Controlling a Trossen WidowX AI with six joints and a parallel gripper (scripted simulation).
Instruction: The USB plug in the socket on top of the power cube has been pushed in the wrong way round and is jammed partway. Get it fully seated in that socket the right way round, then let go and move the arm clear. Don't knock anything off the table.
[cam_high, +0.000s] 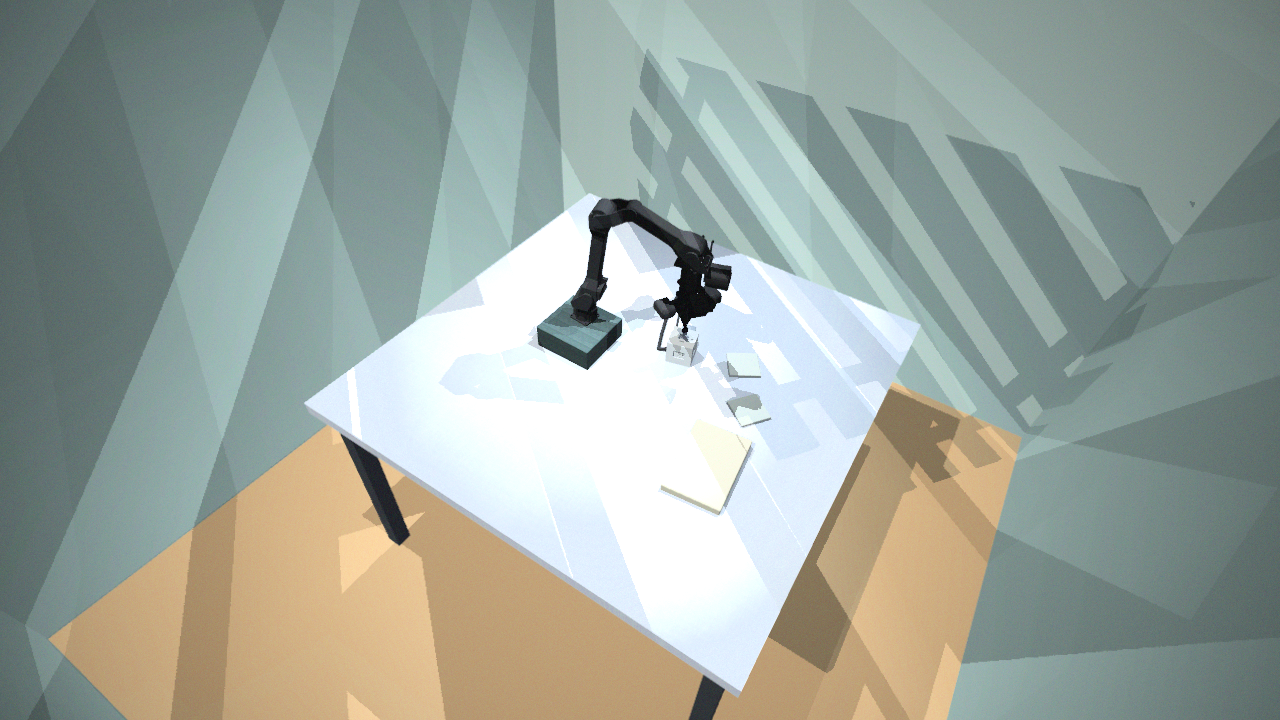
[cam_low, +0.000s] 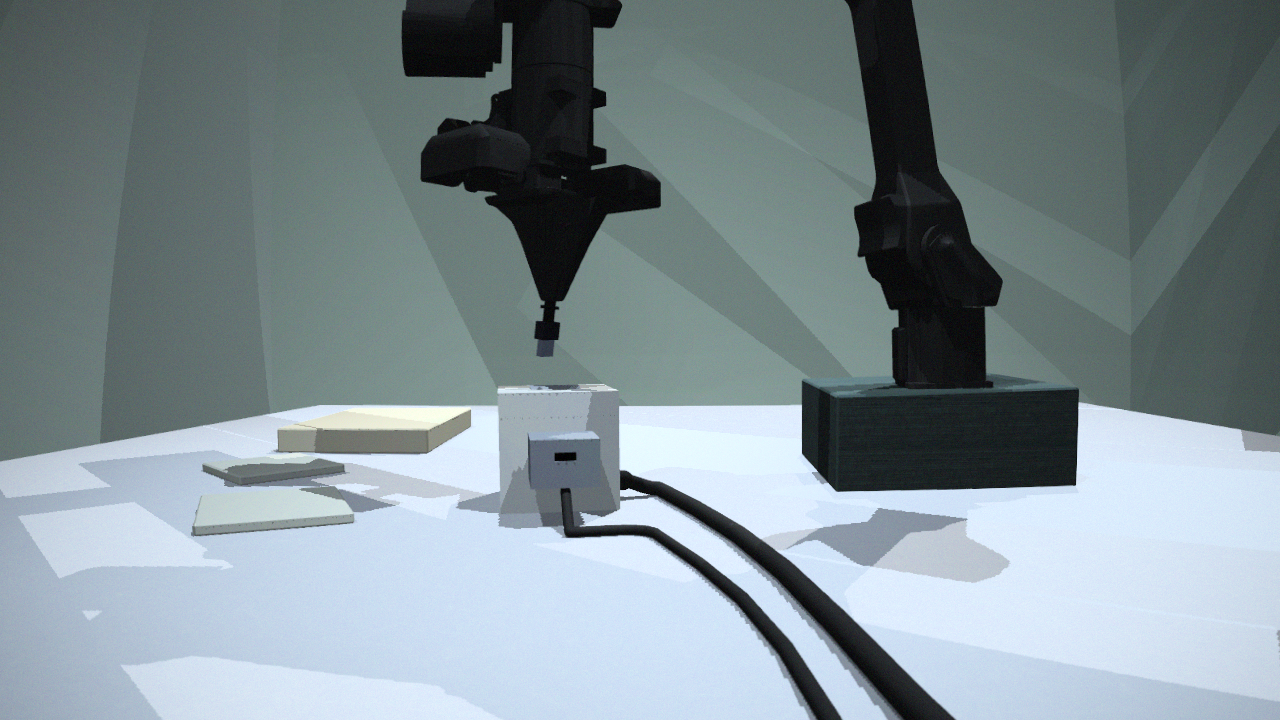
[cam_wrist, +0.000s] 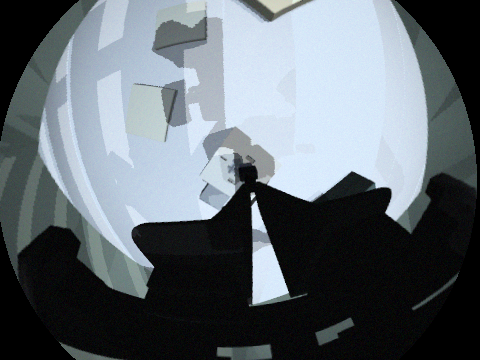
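Now: the black USB plug 20 mm below my gripper tip. The rest, counted from my gripper tip: cream pad 280 mm ahead, 280 mm to the right, 120 mm below; then USB socket 10 mm to the left, 70 mm below.
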